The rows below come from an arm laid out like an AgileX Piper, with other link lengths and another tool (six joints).
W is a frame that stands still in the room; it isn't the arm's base.
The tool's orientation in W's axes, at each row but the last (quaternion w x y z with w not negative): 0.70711 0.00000 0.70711 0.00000; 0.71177 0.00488 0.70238 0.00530; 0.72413 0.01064 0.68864 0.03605; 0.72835 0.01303 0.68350 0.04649; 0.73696 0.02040 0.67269 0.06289; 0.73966 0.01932 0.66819 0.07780; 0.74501 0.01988 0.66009 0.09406; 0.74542 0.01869 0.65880 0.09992; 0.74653 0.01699 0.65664 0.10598; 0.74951 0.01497 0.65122 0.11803; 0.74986 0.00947 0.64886 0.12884; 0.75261 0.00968 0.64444 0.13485
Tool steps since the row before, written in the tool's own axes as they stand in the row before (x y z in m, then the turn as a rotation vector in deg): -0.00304 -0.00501 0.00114 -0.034 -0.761 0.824; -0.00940 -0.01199 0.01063 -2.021 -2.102 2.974; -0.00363 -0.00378 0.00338 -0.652 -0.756 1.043; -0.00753 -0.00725 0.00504 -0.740 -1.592 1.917; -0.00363 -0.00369 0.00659 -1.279 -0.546 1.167; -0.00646 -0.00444 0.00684 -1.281 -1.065 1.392; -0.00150 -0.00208 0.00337 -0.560 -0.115 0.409; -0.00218 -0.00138 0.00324 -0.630 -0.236 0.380; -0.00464 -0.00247 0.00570 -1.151 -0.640 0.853; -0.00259 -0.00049 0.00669 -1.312 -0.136 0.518; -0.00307 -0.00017 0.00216 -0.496 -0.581 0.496; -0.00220 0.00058 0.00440 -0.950 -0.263 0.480
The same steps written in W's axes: 0.00114 -0.00501 0.00304 0.824 -0.761 0.034; 0.01051 -0.01212 0.00937 2.948 -2.129 2.030; 0.00334 -0.00390 0.00355 1.037 -0.762 0.654; 0.00492 -0.00764 0.00722 1.945 -1.562 0.730; 0.00648 -0.00373 0.00379 1.084 -0.631 1.312; 0.00656 -0.00478 0.00650 1.354 -1.127 1.269; 0.00340 -0.00197 0.00158 0.355 -0.167 0.583; 0.00312 -0.00139 0.00234 0.333 -0.301 0.629; 0.00541 -0.00260 0.00491 0.794 -0.736 1.136; 0.00631 -0.00011 0.00345 0.366 -0.322 1.331; 0.00175 -0.00046 0.00329 0.527 -0.588 0.454; 0.00388 0.00079 0.00298 0.391 -0.382 0.951
